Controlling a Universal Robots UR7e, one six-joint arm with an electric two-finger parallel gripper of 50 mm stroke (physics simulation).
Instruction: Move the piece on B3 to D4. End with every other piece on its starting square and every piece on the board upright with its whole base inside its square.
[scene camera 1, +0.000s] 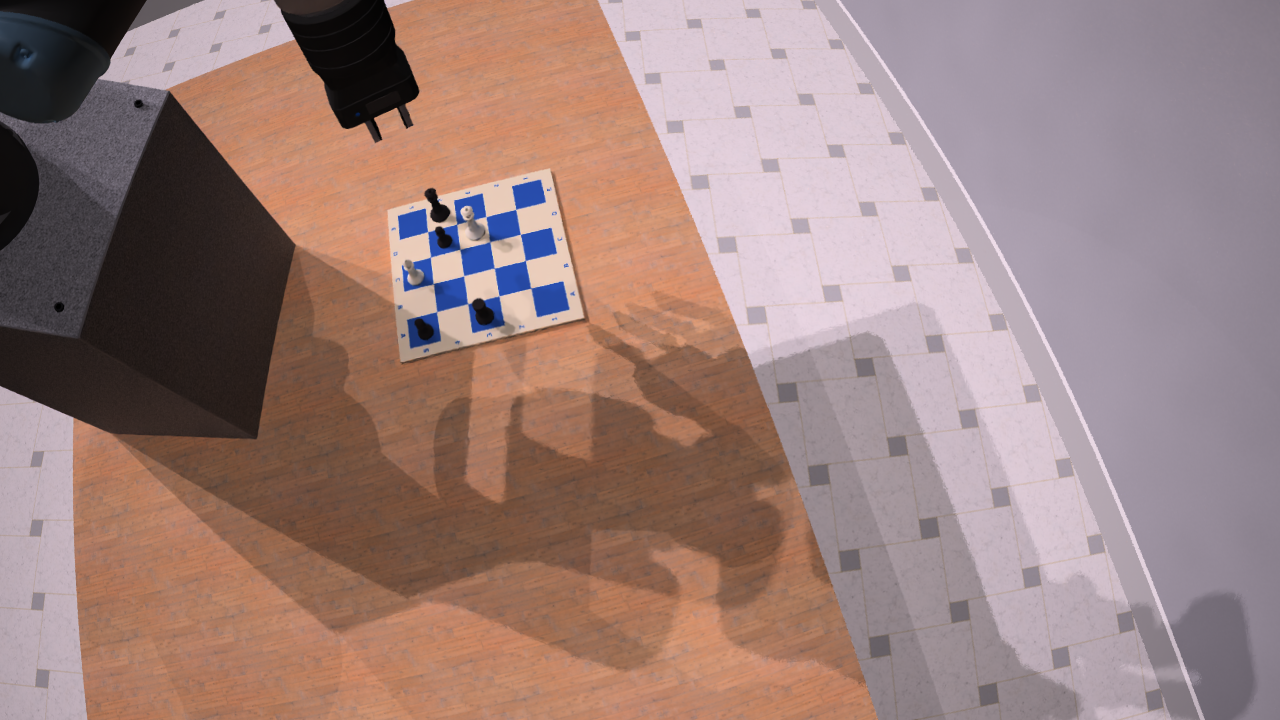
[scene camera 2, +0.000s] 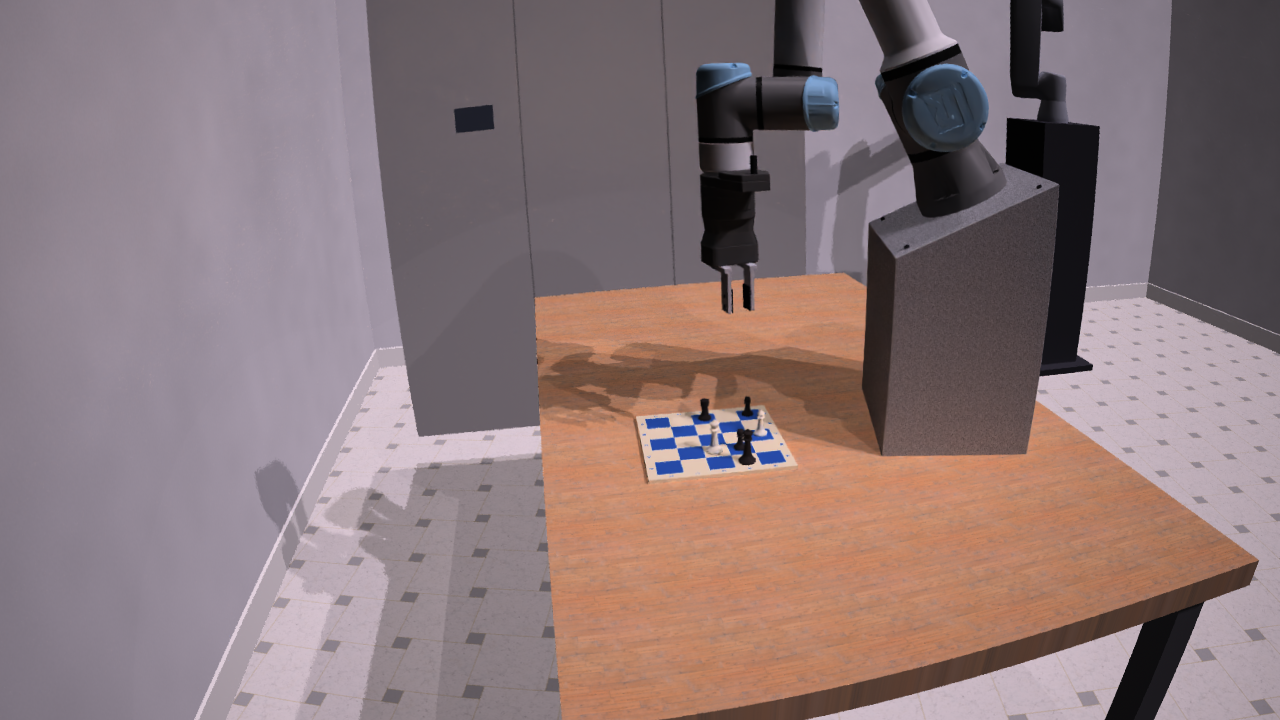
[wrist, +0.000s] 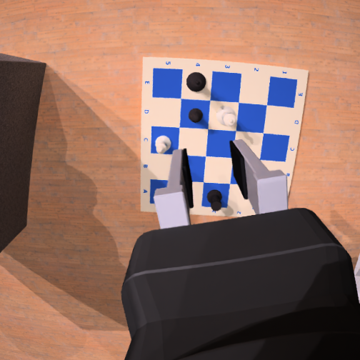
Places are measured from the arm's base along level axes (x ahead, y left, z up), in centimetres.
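Pixels of known places: gripper, fingertip midpoint: (scene camera 1: 391, 127) (scene camera 2: 738, 310); arm's base at its link origin: (scene camera 2: 963, 196).
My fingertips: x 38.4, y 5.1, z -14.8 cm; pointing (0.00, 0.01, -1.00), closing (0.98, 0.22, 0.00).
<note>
For each thing: its top centre in the pictures, then the offset to it from my fingertips.
- small black pawn at its top centre: (scene camera 1: 438, 228) (scene camera 2: 740, 429) dx -0.3, dy +0.0, dz -18.6 cm
- chessboard at its top centre: (scene camera 1: 477, 259) (scene camera 2: 711, 439) dx +3.4, dy -3.7, dz -21.8 cm
- tall black piece at its top centre: (scene camera 1: 428, 190) (scene camera 2: 747, 428) dx -0.4, dy +4.3, dz -16.5 cm
- shorter white piece at its top centre: (scene camera 1: 405, 260) (scene camera 2: 760, 408) dx -4.4, dy -4.1, dz -17.4 cm
- A3 at its top centre: (scene camera 1: 478, 303) (scene camera 2: 704, 400) dx +3.2, dy -11.5, dz -18.5 cm
- A5 at its top centre: (scene camera 1: 417, 321) (scene camera 2: 747, 396) dx -4.0, dy -11.7, dz -18.6 cm
A small black pawn (scene camera 1: 443, 238) (scene camera 2: 740, 440) (wrist: 195, 115) stands upright on blue square D4, its base inside the square as seen in the wrist view. B3 on the chessboard (scene camera 1: 544, 273) (scene camera 2: 660, 454) (wrist: 166, 111) is bare. A tall black piece (scene camera 1: 436, 207) (scene camera 2: 747, 449) (wrist: 196, 81) stands on E4 and a white piece (scene camera 1: 473, 225) (scene camera 2: 715, 438) (wrist: 227, 117) on D3, both beside the pawn. My gripper (scene camera 1: 393, 132) (scene camera 2: 738, 310) (wrist: 210, 161) is partly open and empty, high above the board and well clear of the pieces.
A shorter white piece (scene camera 1: 412, 273) (scene camera 2: 760, 424) (wrist: 162, 144) stands on C5. Black pieces stand on A3 (scene camera 1: 483, 312) (scene camera 2: 705, 411) (wrist: 215, 198) and A5 (scene camera 1: 423, 330) (scene camera 2: 747, 407); a finger hides A5's piece in the wrist view. The robot's pedestal (scene camera 1: 196, 268) (scene camera 2: 957, 340) (wrist: 17, 150) stands beside the board.
</note>
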